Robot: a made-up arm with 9 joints. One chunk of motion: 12 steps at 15 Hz.
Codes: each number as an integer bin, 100 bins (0 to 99) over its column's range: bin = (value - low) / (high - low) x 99, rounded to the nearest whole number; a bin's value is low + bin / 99 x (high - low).
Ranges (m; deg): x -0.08..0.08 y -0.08..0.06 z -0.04..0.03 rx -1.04..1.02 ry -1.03..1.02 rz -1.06..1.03
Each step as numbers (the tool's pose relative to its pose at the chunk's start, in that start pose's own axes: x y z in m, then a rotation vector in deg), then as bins.
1 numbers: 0.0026 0.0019 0.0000 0.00 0.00 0.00
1 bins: 51 58 57 50 50 50
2 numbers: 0.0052 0.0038 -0.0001 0.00 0.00 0.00
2 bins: 53 59 56 50 50 50
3 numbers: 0.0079 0.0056 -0.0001 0.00 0.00 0.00
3 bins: 54 61 56 50 50 50
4 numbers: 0.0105 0.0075 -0.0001 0.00 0.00 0.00
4 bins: 56 62 56 50 50 50
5 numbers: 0.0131 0.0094 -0.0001 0.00 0.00 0.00
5 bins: 58 63 56 50 50 50
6 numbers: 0.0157 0.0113 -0.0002 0.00 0.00 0.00
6 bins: 59 65 56 50 50 50
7 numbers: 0.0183 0.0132 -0.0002 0.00 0.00 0.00
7 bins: 61 66 56 50 50 50
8 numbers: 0.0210 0.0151 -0.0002 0.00 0.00 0.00
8 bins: 62 67 56 50 50 50
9 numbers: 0.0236 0.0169 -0.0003 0.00 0.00 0.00
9 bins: 64 69 56 50 50 50
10 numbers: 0.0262 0.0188 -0.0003 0.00 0.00 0.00
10 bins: 66 70 56 50 50 50
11 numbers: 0.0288 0.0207 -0.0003 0.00 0.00 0.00
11 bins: 67 71 56 50 50 50
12 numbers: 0.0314 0.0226 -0.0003 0.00 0.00 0.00
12 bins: 69 73 56 50 50 50
